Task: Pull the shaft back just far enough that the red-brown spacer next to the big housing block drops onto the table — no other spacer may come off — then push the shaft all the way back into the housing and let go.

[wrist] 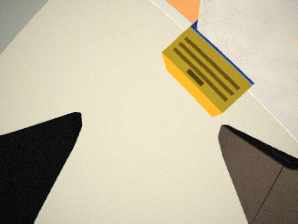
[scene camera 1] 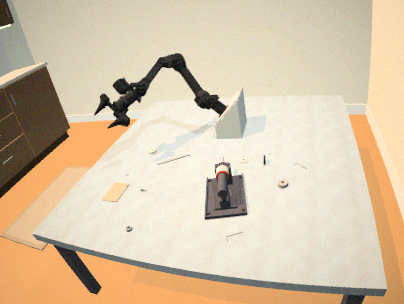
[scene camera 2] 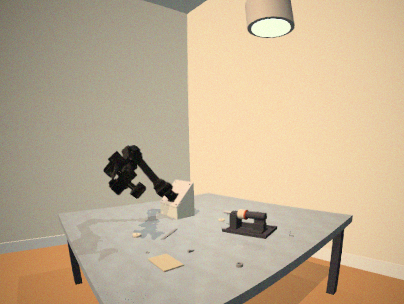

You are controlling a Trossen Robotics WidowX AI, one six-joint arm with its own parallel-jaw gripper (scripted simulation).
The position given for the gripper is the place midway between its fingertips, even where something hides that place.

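The gripper [scene camera 2: 122, 186] is open and it holds nothing, and you can see the gripper [wrist: 151, 125] too.
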